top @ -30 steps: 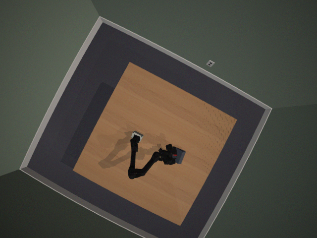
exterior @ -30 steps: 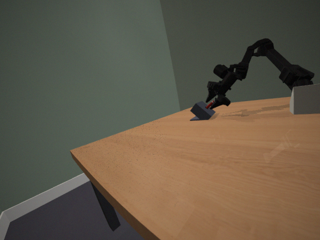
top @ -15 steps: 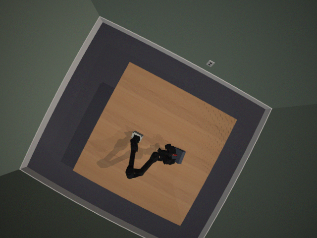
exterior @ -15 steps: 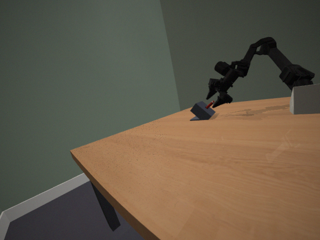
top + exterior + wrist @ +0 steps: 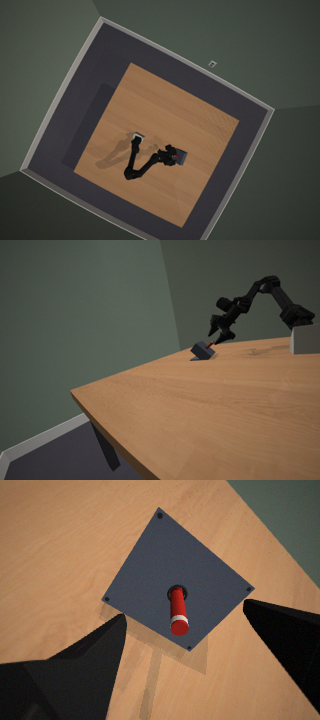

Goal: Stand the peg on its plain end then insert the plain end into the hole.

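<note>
Right now the red peg is 2 cm below my gripper tip, 1 cm to the right of it and 1 cm ahead of it. From my gripper tip the other things lie so: dark sloped panel: 6 cm below, 6 cm ahead, 1 cm to the right.
</note>
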